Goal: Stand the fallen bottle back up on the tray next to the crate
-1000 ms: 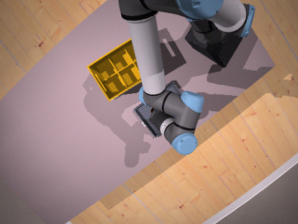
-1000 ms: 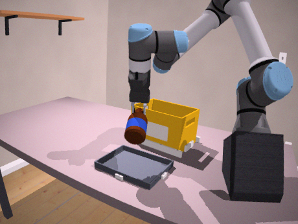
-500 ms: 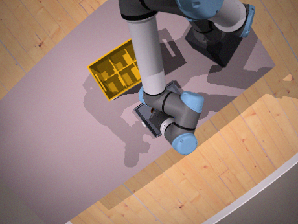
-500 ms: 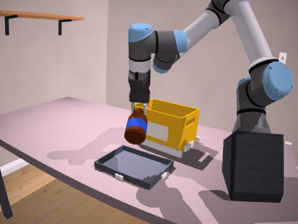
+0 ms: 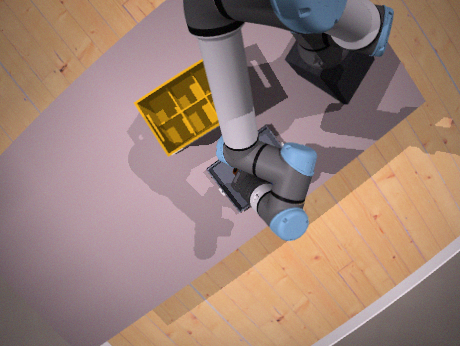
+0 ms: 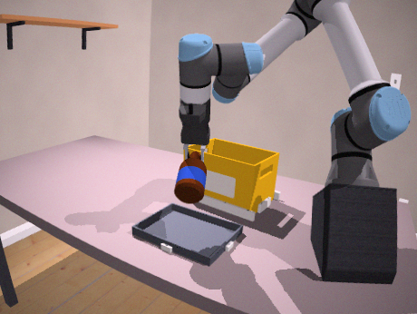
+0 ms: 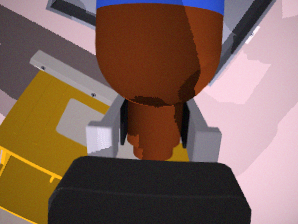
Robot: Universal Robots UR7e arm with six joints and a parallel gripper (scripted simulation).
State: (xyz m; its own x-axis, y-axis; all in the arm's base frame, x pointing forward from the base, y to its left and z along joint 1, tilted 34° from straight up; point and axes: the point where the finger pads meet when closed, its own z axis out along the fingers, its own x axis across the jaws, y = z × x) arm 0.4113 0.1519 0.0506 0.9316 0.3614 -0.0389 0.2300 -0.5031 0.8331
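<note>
My gripper is now 10 mm past the bottle, 40 mm to the right of it and 20 mm above it. The rest, counted from my hand: dark grey tray 10 mm behind, 50 mm to the left, 190 mm below; then yellow crate 30 mm behind, 240 mm to the right, 120 mm below.
</note>
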